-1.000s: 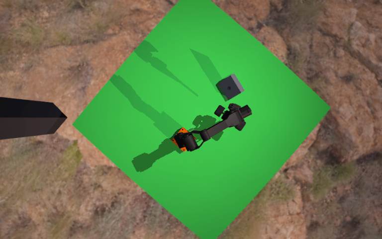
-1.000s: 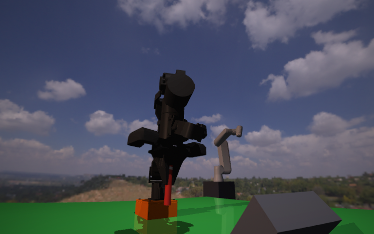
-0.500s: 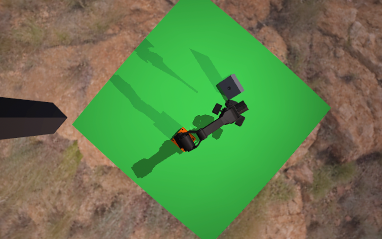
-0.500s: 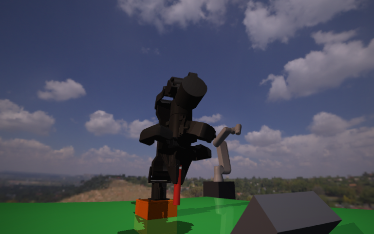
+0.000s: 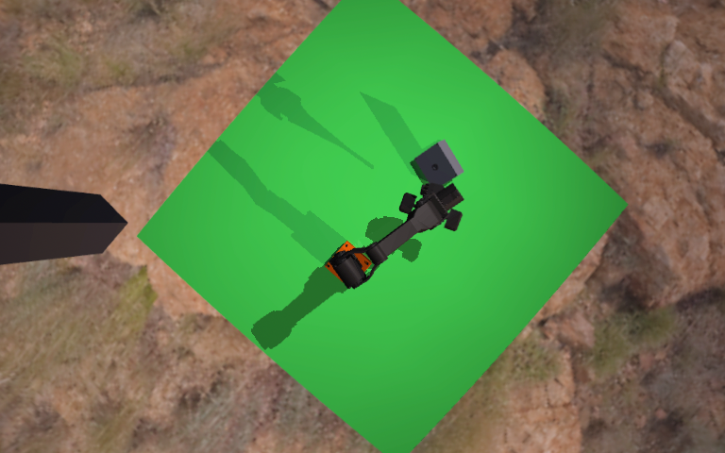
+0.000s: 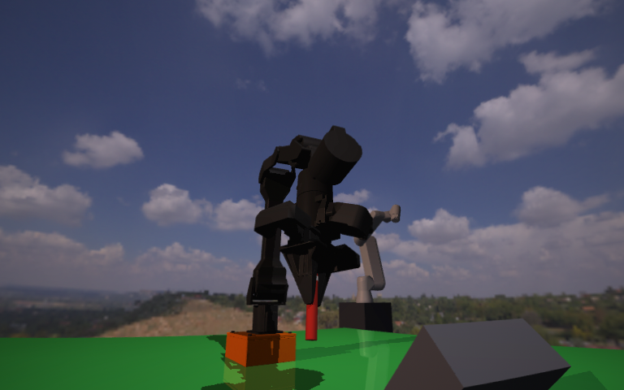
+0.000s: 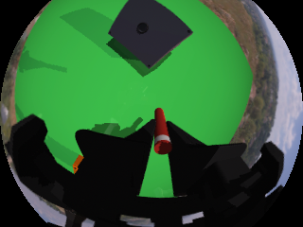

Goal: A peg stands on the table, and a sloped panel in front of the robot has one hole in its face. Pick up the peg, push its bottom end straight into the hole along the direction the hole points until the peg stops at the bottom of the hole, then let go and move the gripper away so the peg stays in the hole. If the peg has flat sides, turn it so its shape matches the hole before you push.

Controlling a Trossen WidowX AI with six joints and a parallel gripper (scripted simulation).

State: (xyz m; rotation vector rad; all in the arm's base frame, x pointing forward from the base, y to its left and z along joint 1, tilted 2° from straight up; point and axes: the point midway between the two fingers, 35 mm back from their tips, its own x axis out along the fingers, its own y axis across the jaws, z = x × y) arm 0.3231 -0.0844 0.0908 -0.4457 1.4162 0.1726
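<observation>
Right now my gripper tip is 14 cm short of the sloped dark grey panel, 9 cm to the right of it and 7 cm above it. From my gripper tip the other things lie so: round red peg 2 cm above.
</observation>
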